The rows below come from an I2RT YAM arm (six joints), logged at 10 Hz.
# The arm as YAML. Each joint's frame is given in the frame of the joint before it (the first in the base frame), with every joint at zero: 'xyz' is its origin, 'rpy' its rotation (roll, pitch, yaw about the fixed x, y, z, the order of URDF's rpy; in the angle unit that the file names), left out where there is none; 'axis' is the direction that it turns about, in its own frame. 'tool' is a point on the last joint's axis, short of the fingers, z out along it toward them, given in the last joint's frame.
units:
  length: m
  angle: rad
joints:
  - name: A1
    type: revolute
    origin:
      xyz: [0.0, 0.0, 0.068]
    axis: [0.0, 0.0, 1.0]
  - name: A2
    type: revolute
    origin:
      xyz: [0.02, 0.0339, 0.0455]
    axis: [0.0, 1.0, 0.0]
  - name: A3
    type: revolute
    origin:
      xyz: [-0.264, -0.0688, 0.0]
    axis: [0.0, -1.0, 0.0]
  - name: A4
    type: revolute
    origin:
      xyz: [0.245, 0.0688, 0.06]
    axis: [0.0, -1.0, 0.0]
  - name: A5
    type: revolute
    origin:
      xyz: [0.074, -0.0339, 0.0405]
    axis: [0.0, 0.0, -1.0]
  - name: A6
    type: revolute
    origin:
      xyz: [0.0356, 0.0, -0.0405]
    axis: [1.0, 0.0, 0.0]
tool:
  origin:
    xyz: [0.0, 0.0, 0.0]
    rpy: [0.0, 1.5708, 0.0]
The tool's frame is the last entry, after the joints.
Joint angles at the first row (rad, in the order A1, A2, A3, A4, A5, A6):
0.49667 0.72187 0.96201 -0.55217 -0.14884 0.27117
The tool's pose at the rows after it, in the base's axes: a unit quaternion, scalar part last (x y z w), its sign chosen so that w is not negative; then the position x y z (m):
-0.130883 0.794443 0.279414 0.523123 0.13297 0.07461 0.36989
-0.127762 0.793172 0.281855 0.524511 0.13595 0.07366 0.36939
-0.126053 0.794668 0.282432 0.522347 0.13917 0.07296 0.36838
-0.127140 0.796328 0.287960 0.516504 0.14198 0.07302 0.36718
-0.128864 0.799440 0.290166 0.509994 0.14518 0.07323 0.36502
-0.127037 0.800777 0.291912 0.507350 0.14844 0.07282 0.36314
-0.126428 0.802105 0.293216 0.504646 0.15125 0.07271 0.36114
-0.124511 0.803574 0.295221 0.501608 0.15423 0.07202 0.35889
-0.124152 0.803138 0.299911 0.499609 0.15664 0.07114 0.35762
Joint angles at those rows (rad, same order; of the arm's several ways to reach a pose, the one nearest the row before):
0.47071 0.72874 0.95496 -0.53210 -0.17482 0.27242
0.45275 0.73435 0.95101 -0.51746 -0.19128 0.27448
0.43630 0.74358 0.95006 -0.51242 -0.20692 0.27356
0.42380 0.75365 0.94972 -0.51005 -0.23166 0.27586
0.41279 0.76531 0.94798 -0.50996 -0.25088 0.27338
0.39960 0.77423 0.94344 -0.50146 -0.26527 0.27457
0.39008 0.78226 0.93860 -0.49406 -0.27694 0.27430
0.37662 0.78990 0.93277 -0.48630 -0.29205 0.27563
0.36247 0.79566 0.92850 -0.47691 -0.31338 0.27725

